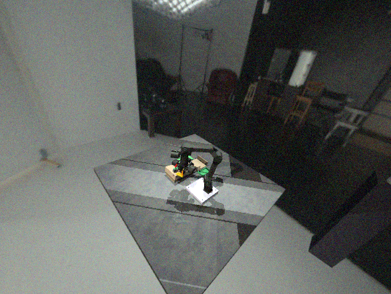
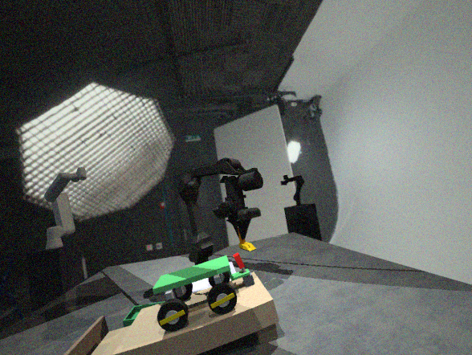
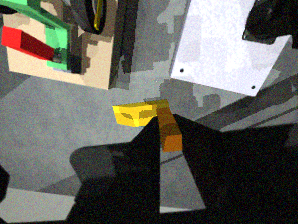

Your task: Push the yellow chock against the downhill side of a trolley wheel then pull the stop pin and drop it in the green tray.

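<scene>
Right now the yellow chock is 20 mm ahead of my gripper tip, 10 mm to the left of it and 10 mm below it. From my gripper tip the other things lie so: red-headed stop pin: 130 mm ahead, 40 mm to the right, 40 mm below; tan ramp: 160 mm to the right, 140 mm ahead, 130 mm below; trolley: 160 mm to the right, 140 mm ahead, 60 mm below.
</scene>
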